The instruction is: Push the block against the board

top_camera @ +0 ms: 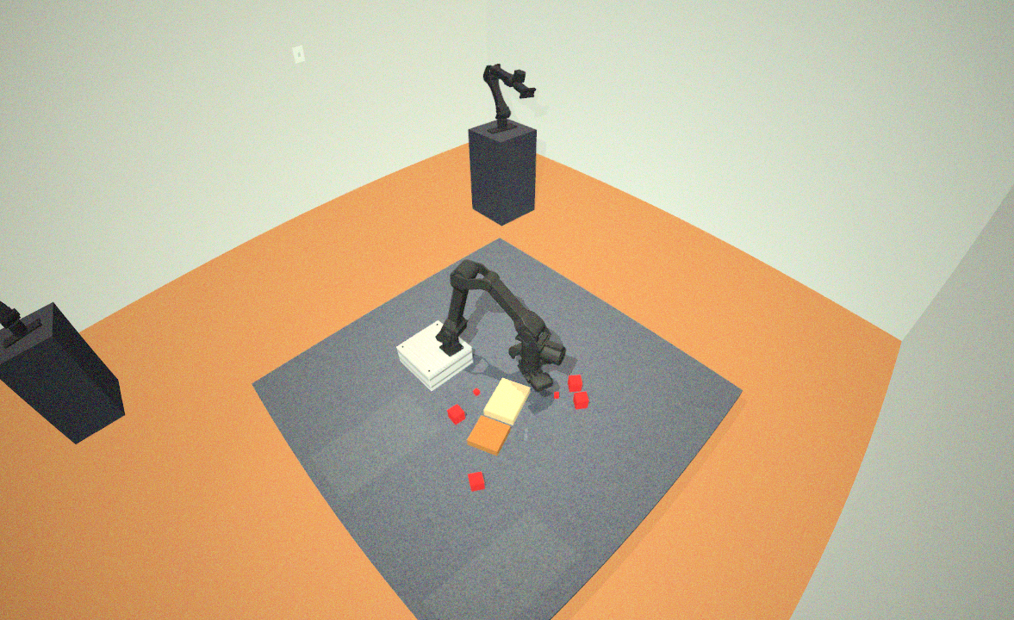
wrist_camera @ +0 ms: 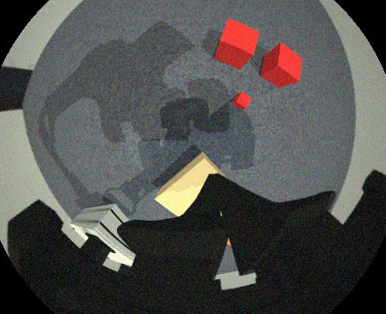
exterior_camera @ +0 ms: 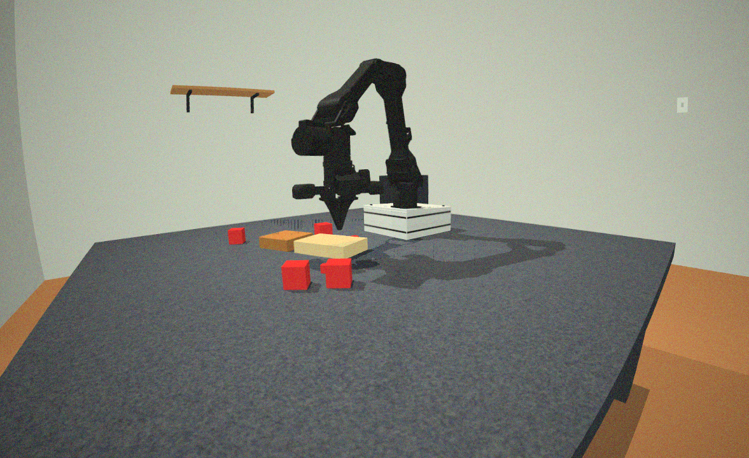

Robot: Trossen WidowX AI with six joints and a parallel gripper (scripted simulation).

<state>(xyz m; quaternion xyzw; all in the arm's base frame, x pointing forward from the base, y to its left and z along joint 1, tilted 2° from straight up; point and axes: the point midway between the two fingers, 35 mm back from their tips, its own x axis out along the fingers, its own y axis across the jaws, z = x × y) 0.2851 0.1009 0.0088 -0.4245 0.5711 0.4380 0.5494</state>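
My gripper tip is now 20 mm past the cream board, 80 mm to the left of it and 50 mm above it. Round my gripper tip: square block (40 mm ahead, 210 mm to the right, 50 mm below).
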